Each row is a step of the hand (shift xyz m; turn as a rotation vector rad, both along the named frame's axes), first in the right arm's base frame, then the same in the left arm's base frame.
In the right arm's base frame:
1: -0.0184 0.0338 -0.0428 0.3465 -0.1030 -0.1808
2: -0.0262 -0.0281 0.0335 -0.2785 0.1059 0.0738
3: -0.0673 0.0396 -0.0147 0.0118 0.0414 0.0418
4: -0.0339 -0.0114 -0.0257 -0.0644 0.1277 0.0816
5: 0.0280 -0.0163 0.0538 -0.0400 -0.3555 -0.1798
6: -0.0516 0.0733 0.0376 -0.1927 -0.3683 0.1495
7: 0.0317 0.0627 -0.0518 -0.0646 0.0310 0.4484
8: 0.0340 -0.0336 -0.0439 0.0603 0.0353 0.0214
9: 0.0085 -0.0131 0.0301 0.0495 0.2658 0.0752
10: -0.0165 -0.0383 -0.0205 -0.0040 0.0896 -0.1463
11: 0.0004 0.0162 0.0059 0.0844 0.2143 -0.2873
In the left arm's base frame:
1: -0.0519 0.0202 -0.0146 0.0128 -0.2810 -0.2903
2: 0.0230 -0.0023 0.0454 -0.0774 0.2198 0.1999
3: -0.0498 0.0533 0.0314 0.0344 0.0463 -0.0166
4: -0.0355 -0.0066 0.0252 0.0201 0.1626 0.0165
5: 0.0626 -0.0048 0.0017 -0.1110 -0.3550 0.1483
6: -0.0031 0.0954 0.0186 0.1132 -0.1907 0.3820
7: -0.0429 0.0233 -0.0723 0.3598 0.2125 0.1776
8: -0.0175 -0.0572 -0.0253 0.0390 0.0158 -0.0597
9: 0.0326 -0.0035 0.0087 0.0396 0.2368 -0.1454
10: -0.0183 -0.0342 0.0256 -0.1466 0.0253 -0.0855
11: 0.0024 0.0159 -0.0063 -0.2541 0.0486 -0.2620

